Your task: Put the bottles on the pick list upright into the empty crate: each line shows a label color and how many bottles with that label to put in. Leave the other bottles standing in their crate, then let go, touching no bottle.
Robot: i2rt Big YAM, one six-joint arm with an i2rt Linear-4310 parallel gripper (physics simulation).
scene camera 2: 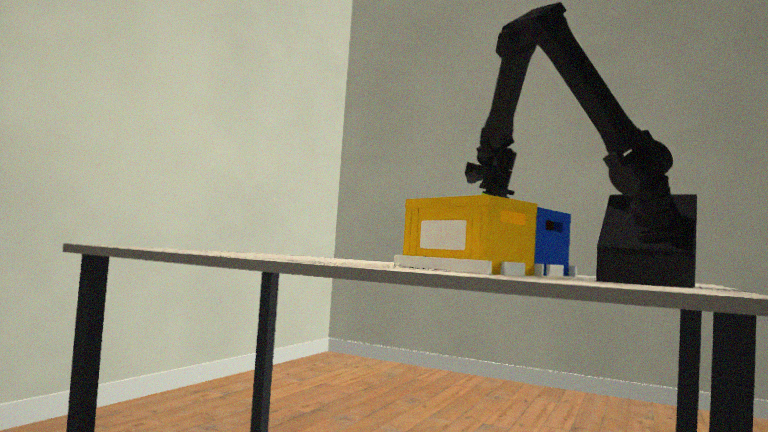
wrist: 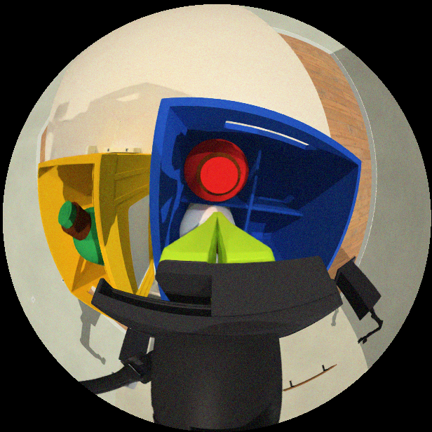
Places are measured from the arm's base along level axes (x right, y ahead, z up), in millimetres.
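Where they show: arm's base, origin of the base link: [scene camera 2: 653, 220].
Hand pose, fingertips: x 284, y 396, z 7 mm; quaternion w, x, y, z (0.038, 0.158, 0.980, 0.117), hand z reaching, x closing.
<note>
Things, the pixels of their top centre, and the offset from my fingertips. "spot": a spot on its surface instead. Level surfaces: height alone.
- blue crate, middle of its top: [scene camera 2: 511, 211] dz +31, dx +19, dy -60 mm
- yellow crate, surface spot: [scene camera 2: 507, 241] spot: dz -68, dx -297, dy -89 mm
- table, its level: dz -148 mm
- blank white panel, middle of its top: [scene camera 2: 442, 220] dz -25, dx -292, dy +66 mm
The blue crate [scene camera 2: 561, 247] [wrist: 156, 165] holds a red bottle [wrist: 218, 174] standing upright and a white bottle [wrist: 192, 220], mostly hidden under the fingers in the wrist view. The yellow crate [scene camera 2: 507, 241] [wrist: 101, 200] beside it holds a green bottle [wrist: 89, 246] with a green cap. My gripper [wrist: 216, 217] is shut and empty, its lime fingertips together over the blue crate, above the white bottle. In scene camera 2 the fingertips are hidden behind the yellow crate's rim. No readable pick list shows.
Both crates stand close side by side on the table [scene camera 2: 225, 258], with low white blocks [scene camera 2: 443, 263] along their bases. The crate walls rise around the bottles. The yellow crate has a blank white panel [scene camera 2: 443, 234] on its side. The arm's black base [scene camera 2: 644, 265] stands to the right.
</note>
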